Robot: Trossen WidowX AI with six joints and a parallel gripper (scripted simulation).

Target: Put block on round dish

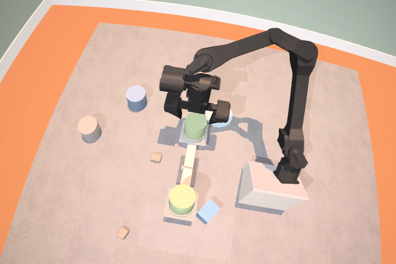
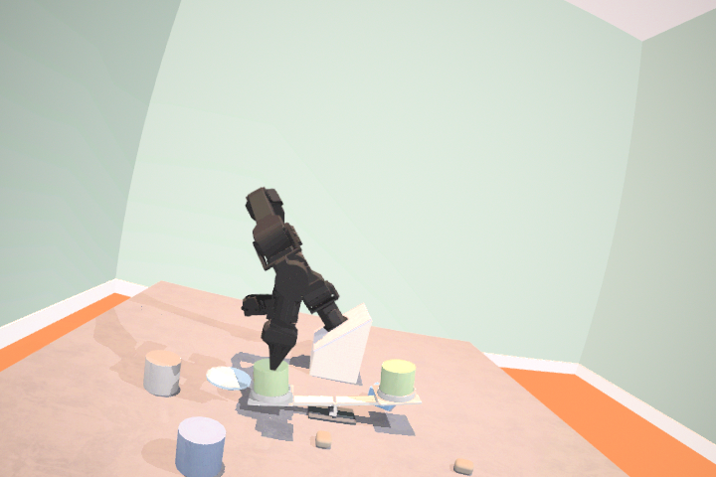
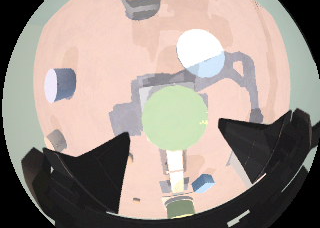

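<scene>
Now: gripper tip 6 cm above the pale green block. Round my gripper tip: blue block: 27 cm to the left, 8 cm below, 5 cm behind; lilac-blue cylinder: 23 cm ahead, 11 cm to the right, 7 cm below; round light blue dish: 10 cm below, 9 cm behind, 8 cm to the right.
</scene>
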